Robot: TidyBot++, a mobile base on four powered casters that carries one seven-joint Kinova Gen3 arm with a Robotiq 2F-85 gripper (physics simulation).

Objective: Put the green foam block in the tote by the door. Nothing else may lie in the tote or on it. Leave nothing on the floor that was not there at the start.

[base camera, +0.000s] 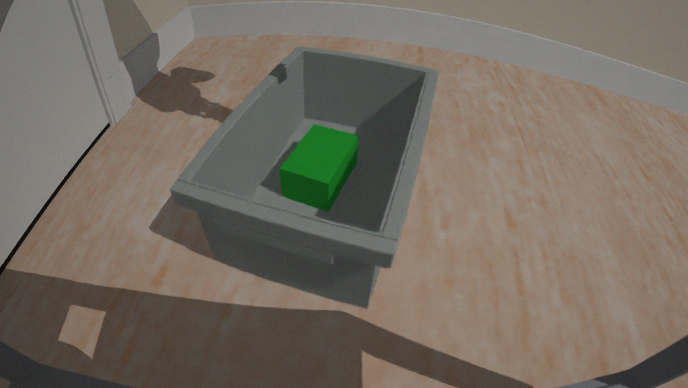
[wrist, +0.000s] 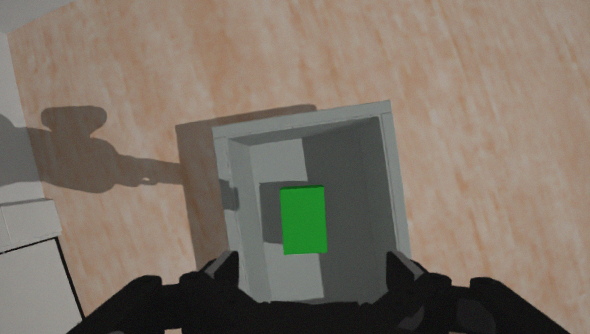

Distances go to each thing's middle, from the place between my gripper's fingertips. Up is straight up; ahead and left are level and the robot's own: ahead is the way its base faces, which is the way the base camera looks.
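Scene:
Counting from my hand, I find the grey tote (base camera: 233,182) 200 mm below and 30 mm behind. The green foam block (base camera: 314,173) is 230 mm below my hand, 10 mm behind it and 10 mm to the left of it.

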